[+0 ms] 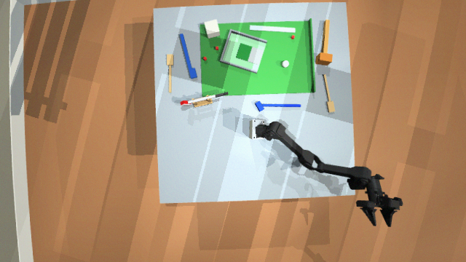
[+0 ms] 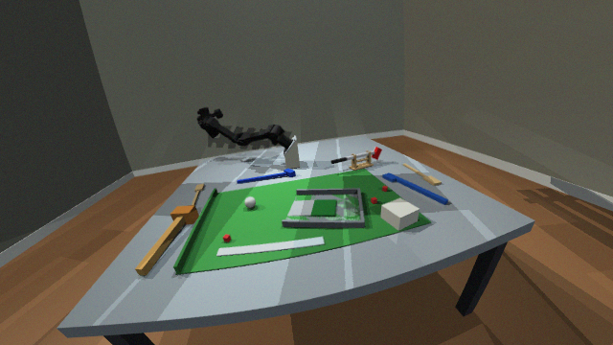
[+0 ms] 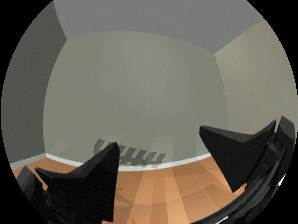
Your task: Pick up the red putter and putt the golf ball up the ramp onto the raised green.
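My gripper tip is 630 mm short of the blue putter, 300 mm to the right of it and 340 mm above it. Round my gripper tip: white golf ball: 890 mm ahead, 210 mm to the left, 330 mm below; low green wall: 930 mm ahead, 30 mm to the left, 340 mm below; green mat: 960 mm ahead, 380 mm to the left, 350 mm below.
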